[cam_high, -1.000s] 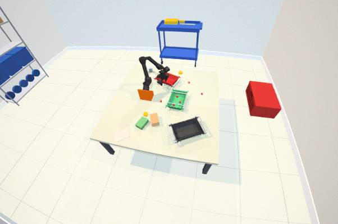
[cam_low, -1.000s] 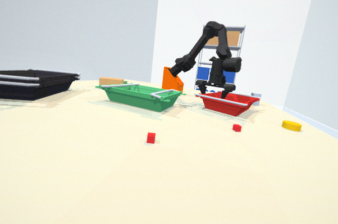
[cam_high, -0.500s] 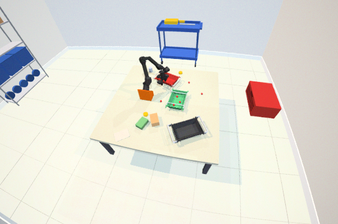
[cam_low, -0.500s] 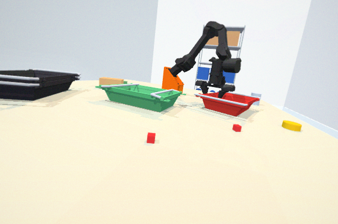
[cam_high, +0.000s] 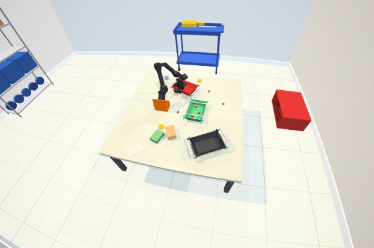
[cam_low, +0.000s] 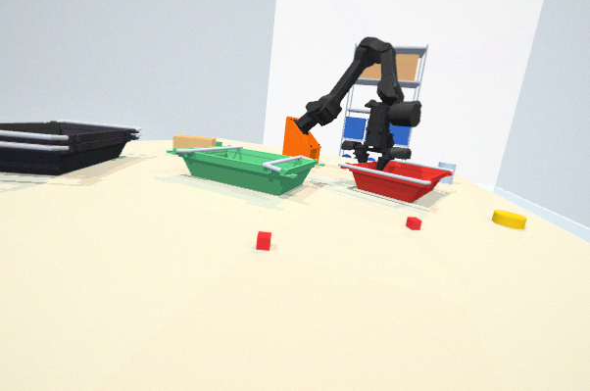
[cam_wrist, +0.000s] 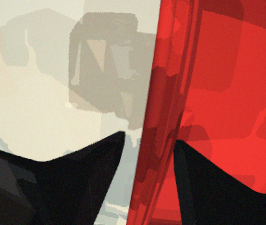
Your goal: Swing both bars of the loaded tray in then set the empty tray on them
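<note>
Right now the red tray is 3 cm ahead of my gripper tip, 8 cm to the left of it and 3 cm above it. From my gripper tip the other things lie so: peach block 8 cm ahead, 58 cm to the right, 2 cm above; then green block 4 cm behind, 64 cm to the right, 1 cm above; then pale card 19 cm behind, 82 cm to the right, 1 cm below.
</note>
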